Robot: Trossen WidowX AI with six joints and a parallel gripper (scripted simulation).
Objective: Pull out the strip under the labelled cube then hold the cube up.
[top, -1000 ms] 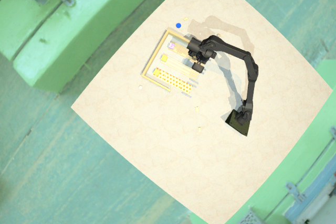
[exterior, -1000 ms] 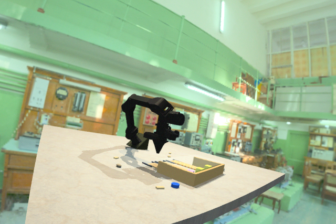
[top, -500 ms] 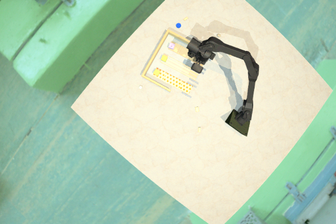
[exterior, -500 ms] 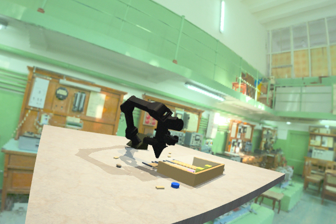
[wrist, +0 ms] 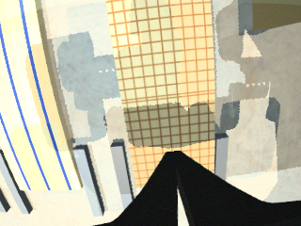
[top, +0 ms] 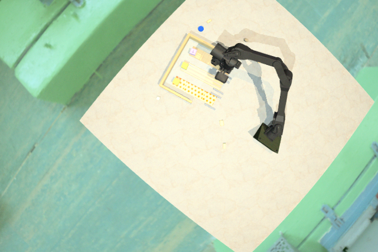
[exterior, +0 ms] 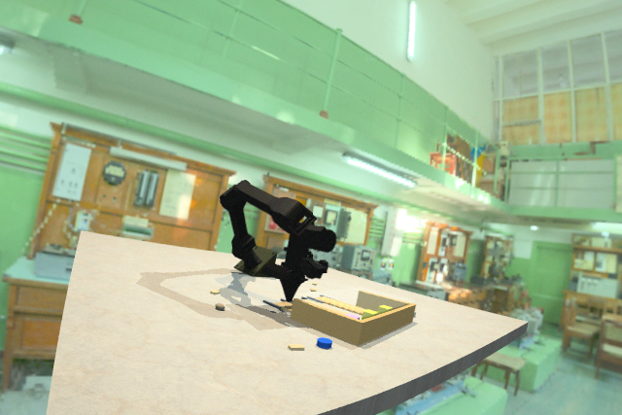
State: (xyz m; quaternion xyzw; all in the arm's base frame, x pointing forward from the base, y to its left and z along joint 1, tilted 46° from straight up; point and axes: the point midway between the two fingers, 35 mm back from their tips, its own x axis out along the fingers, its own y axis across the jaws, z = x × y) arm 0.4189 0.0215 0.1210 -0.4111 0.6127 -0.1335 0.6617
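The lilac cube is 180 mm ahead of my gripper tip and 70 mm to the left of it. Round my gripper tip: blue disc (250 mm ahead, 60 mm to the right, 10 mm below).
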